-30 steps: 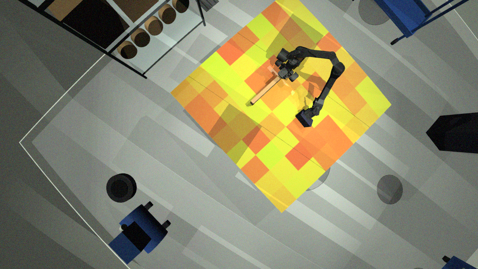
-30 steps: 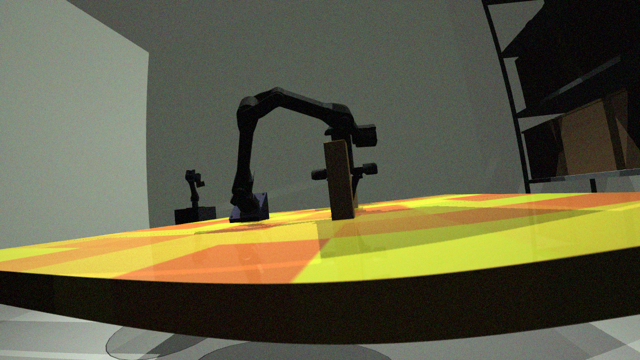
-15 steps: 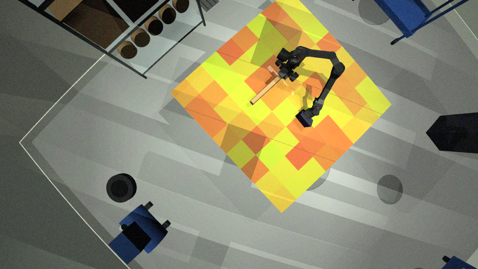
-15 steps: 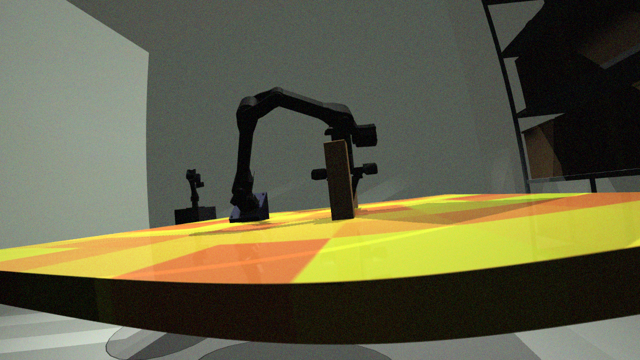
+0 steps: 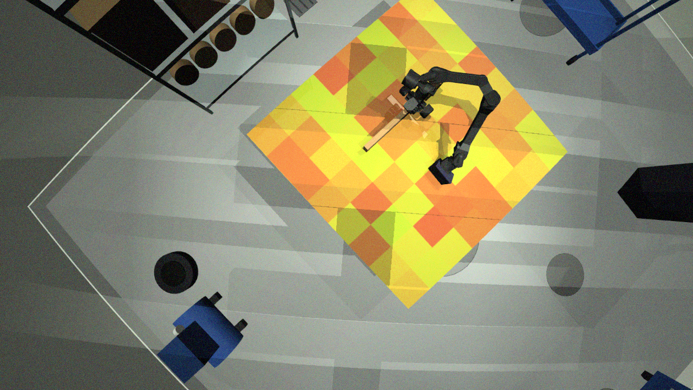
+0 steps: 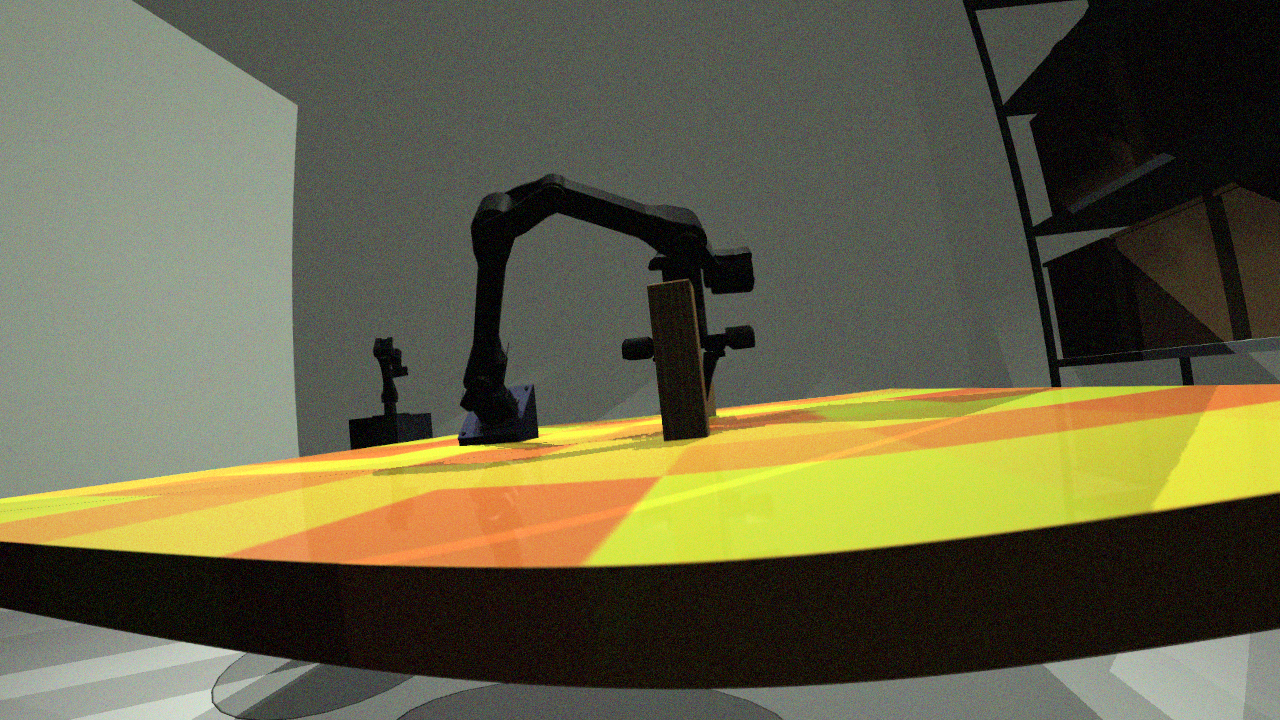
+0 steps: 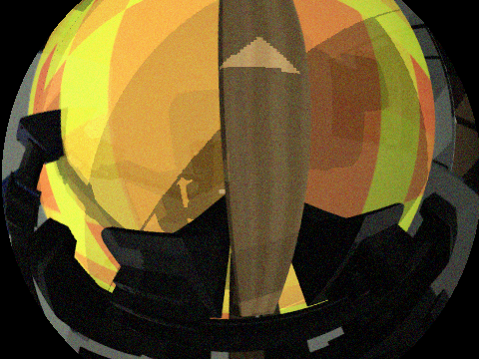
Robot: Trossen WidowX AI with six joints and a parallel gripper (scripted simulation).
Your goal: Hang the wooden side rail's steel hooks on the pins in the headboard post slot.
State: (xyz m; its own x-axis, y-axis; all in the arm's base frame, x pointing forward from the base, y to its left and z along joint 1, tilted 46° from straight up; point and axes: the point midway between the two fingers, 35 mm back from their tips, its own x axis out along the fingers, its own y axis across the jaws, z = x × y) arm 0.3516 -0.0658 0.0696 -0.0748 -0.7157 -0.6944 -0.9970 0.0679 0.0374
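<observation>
Right now the headboard post is 130 mm to the right of my gripper tip and 40 mm above it.
</observation>
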